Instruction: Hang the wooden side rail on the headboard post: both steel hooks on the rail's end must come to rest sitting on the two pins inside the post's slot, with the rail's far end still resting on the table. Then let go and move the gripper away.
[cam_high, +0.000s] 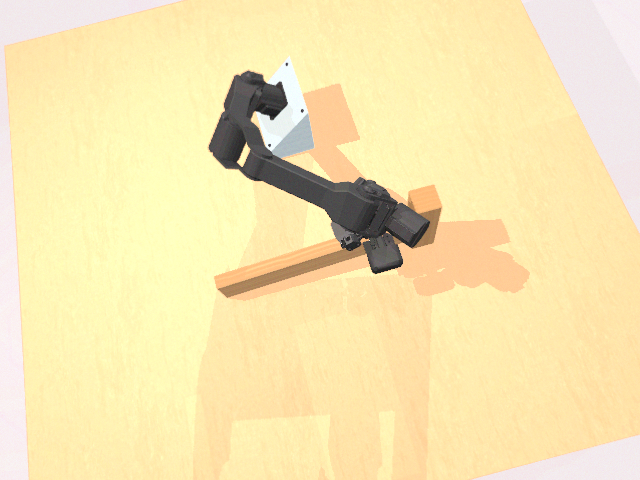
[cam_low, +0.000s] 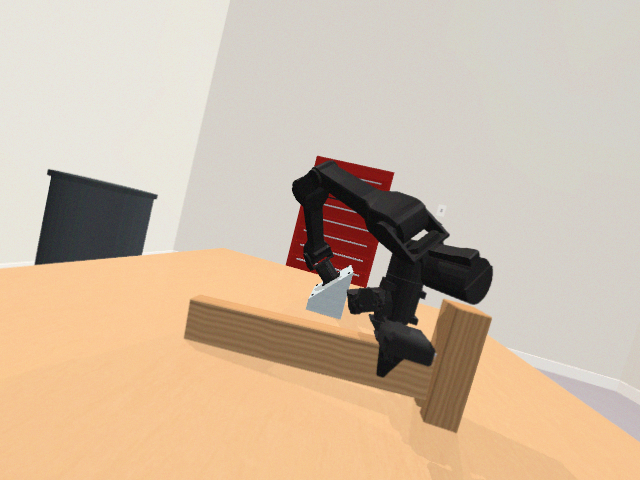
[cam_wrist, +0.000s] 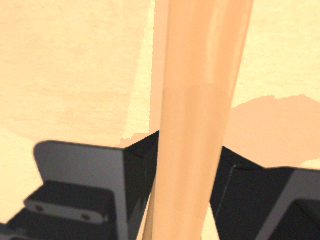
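Right now the headboard post is 100 mm to the left of my gripper tip and 50 mm above it.
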